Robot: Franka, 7 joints.
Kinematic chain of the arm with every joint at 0, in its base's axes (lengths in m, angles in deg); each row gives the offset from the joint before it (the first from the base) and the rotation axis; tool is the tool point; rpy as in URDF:
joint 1: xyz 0 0 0.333 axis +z
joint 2: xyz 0 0 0 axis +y
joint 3: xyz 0 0 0.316 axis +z
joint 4: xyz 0.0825 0 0 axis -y
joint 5: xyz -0.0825 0 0.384 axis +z
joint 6: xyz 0 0 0 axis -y
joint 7: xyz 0.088 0 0 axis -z
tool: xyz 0 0 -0.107 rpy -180 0 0
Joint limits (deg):
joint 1: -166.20..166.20
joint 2: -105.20..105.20
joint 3: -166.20..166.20
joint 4: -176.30..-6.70
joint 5: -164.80..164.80
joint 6: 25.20..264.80
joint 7: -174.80..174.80
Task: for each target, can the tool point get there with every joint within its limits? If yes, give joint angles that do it. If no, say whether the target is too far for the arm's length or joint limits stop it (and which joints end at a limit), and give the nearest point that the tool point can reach.
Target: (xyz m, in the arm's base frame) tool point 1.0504 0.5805 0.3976
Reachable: no: too far | nearest point 0.7498 0.4144 0.3791 | short by 0.344 m
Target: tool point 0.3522 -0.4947 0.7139
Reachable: yes | joints -26.03 70.66 -112.04 -33.30 -26.14 58.05 -36.27
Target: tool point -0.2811 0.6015 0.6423
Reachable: yes | joints 133.32 37.03 -18.11 -41.44 132.03 215.28 -25.30
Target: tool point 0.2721 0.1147 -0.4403
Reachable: no: joint limits stop it (at a limit: joint 2) | nearest point 0.2707 0.1141 -0.3607 | short by 0.080 m
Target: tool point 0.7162 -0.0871 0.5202
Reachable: yes | joints -30.35 25.33 28.38 -83.30 -137.50 144.20 -97.72
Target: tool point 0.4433 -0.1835 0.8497
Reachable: yes | joints 85.17 32.14 -129.73 -92.58 -43.17 132.11 -76.88
